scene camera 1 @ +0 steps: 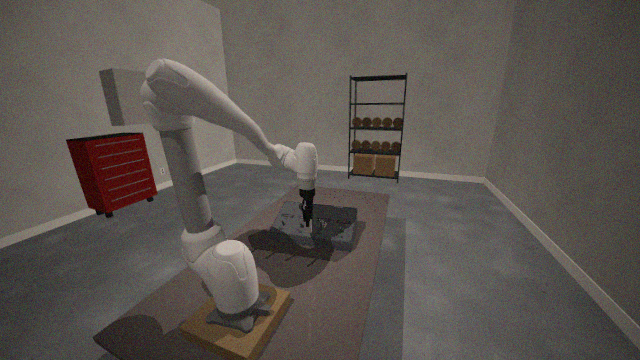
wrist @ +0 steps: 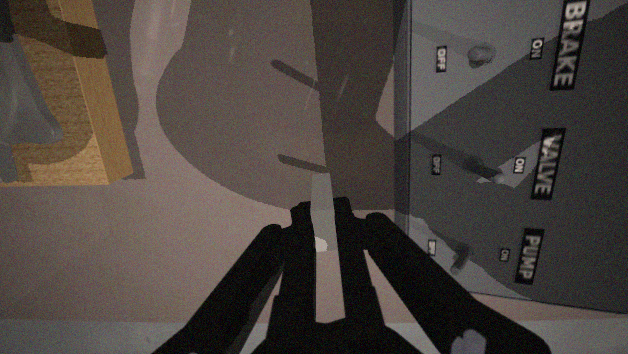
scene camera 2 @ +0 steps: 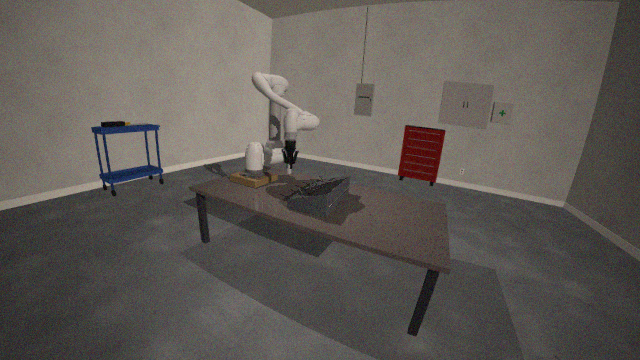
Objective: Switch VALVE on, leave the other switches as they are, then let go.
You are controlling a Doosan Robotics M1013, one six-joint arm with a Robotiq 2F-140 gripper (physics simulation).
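Pixels of known places: gripper, fingertip midpoint: (scene camera 1: 308,231) (wrist: 323,189) (scene camera 2: 289,173); arm's base at its link origin: (scene camera 1: 239,308) (scene camera 2: 254,174).
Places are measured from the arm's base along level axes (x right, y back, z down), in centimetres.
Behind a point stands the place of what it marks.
Note:
The grey sloped switch box (scene camera 1: 345,215) @(x 31.6, y -70.8, z -7.2 cm) (scene camera 2: 312,202) @(x 38.2, y -68.8, z -2.4 cm) (wrist: 590,200) @(x 23.2, y -70.3, z -6.9 cm) stands on the table. In the wrist view, the VALVE lever (wrist: 487,171) @(x 18.3, y -58.9, z -6.6 cm) is in shadow and leans towards its ON label (wrist: 519,165) @(x 18.9, y -63.7, z -4.6 cm). The BRAKE lever (wrist: 481,55) @(x 6.9, y -57.4, z -7.0 cm) looks foreshortened between its labels; the PUMP lever (wrist: 461,257) @(x 30.1, y -57.5, z -5.0 cm) is blurred, its tip towards the bottom of the view. My gripper (scene camera 1: 308,223) @(x 16.1, y -41.7, z -11.1 cm) (scene camera 2: 290,166) @(x 16.1, y -41.7, z -11.1 cm) (wrist: 323,189) @(x 16.1, y -41.7, z -11.1 cm) is shut, with a pale strip showing at the fingers and no switch between them. It hangs apart from the VALVE lever, beyond the box's OFF-side edge in the wrist view.
The brown table (scene camera 1: 340,300) @(x 36.1, y -17.0, z 5.4 cm) (scene camera 2: 400,220) @(x 21.3, y -121.3, z 5.4 cm) carries the box and the wooden base block (scene camera 1: 200,327) @(x -9.1, y 10.9, z -0.1 cm) (scene camera 2: 250,181) @(x 15.1, y -7.1, z 1.1 cm) (wrist: 95,100) @(x 4.8, y -13.6, z 1.8 cm) of the arm. A red tool cabinet (scene camera 1: 125,172) (scene camera 2: 421,154), a blue cart (scene camera 2: 125,129) and a shelf rack (scene camera 1: 380,78) stand away from it.

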